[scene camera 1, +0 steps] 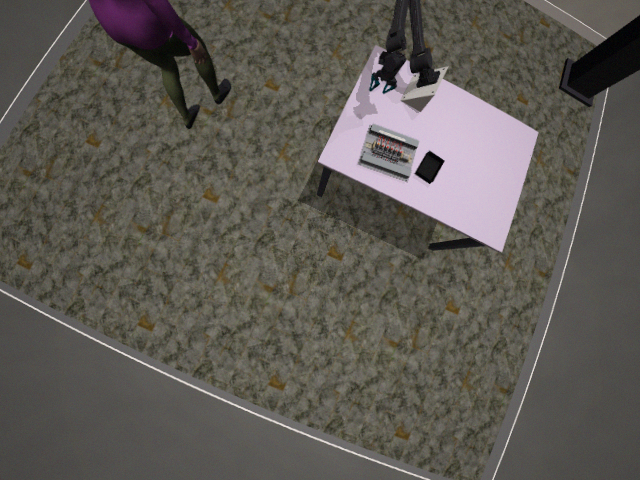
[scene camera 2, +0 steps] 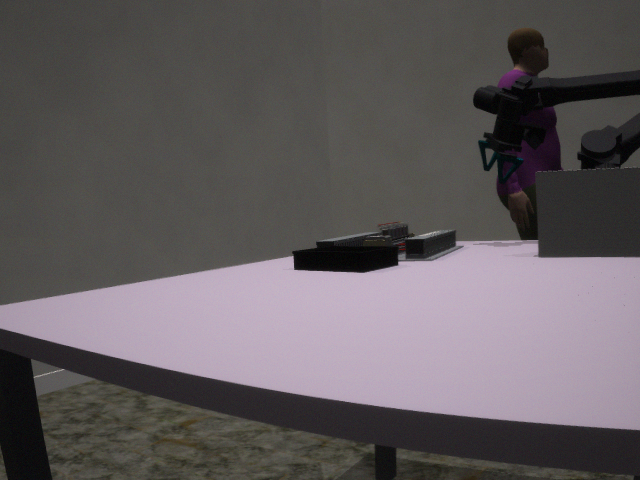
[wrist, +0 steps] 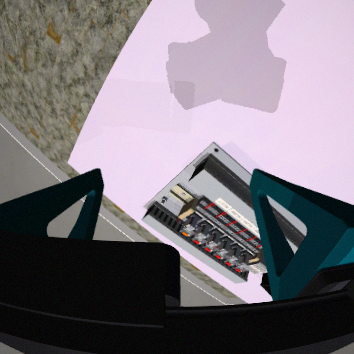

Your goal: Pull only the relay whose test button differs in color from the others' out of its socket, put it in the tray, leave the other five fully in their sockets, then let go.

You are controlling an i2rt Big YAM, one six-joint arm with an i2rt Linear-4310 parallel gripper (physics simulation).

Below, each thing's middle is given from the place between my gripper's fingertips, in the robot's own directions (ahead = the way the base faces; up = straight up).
Now: hand 19 cm short of the grey panel [wrist: 172, 204], 22 cm to the right of it and 17 cm above it.
